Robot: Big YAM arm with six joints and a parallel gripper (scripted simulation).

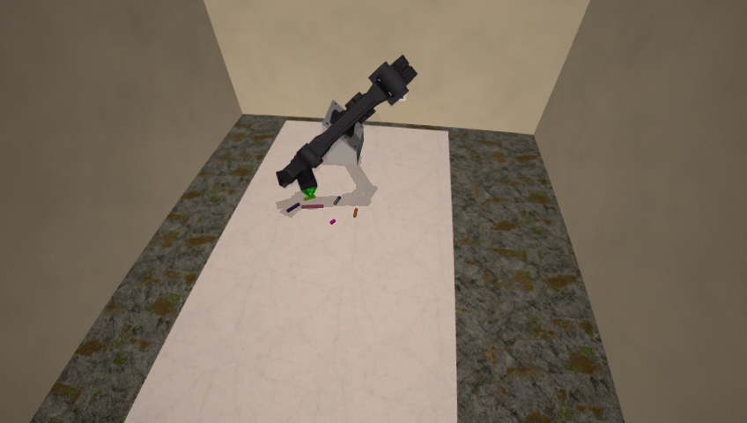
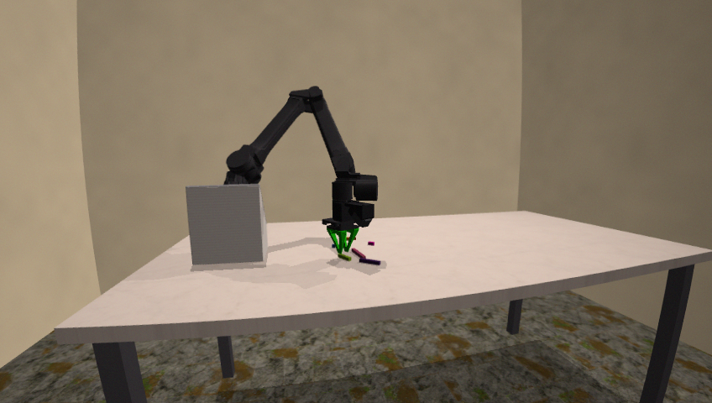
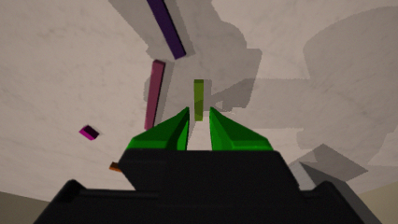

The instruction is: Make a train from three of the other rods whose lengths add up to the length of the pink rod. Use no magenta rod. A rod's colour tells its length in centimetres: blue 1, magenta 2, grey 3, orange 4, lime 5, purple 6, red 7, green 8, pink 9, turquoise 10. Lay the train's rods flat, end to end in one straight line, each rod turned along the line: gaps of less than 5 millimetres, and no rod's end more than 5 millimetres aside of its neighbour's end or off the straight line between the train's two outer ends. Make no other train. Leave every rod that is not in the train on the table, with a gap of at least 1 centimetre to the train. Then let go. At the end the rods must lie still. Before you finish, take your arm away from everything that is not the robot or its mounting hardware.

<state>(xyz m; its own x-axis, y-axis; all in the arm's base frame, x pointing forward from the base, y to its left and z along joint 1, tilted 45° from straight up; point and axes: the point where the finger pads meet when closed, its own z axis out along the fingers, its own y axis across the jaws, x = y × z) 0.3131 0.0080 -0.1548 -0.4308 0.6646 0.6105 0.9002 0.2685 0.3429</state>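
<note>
My gripper is now 20 mm above the lime rod. Round my hand: pink rod 50 mm ahead, 20 mm to the left, 20 mm below; purple rod 60 mm to the right, 60 mm ahead, 20 mm below; grey rod 110 mm to the left, 20 mm below, 20 mm ahead.
</note>
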